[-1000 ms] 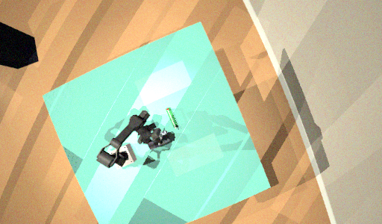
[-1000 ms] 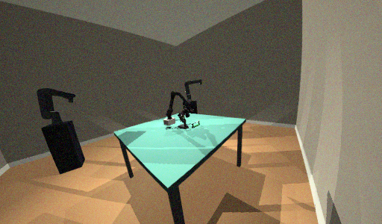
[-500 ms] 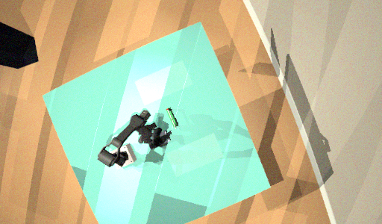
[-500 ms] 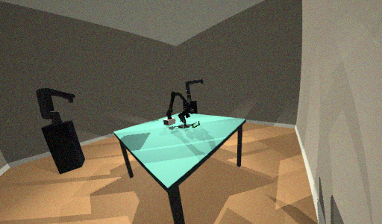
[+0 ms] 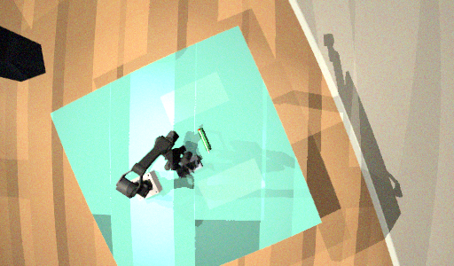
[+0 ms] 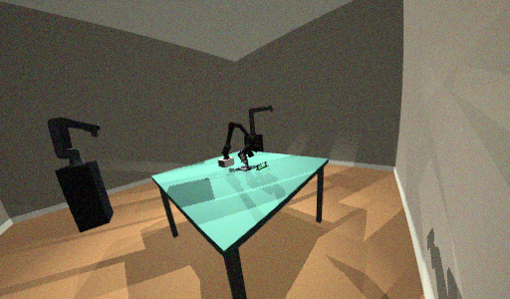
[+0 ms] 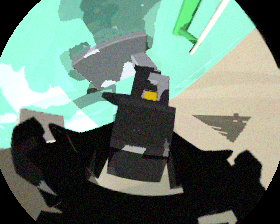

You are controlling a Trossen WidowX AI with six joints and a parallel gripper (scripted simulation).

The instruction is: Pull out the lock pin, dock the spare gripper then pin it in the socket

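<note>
Right now the spare gripper is 1 cm to the left of my gripper tip and 1 cm behind it. From my gripper tip the other things lie so: green bar: 14 cm to the left, 11 cm ahead, 9 cm below; grey mount: 7 cm below, 2 cm to the left, 1 cm ahead.
</note>
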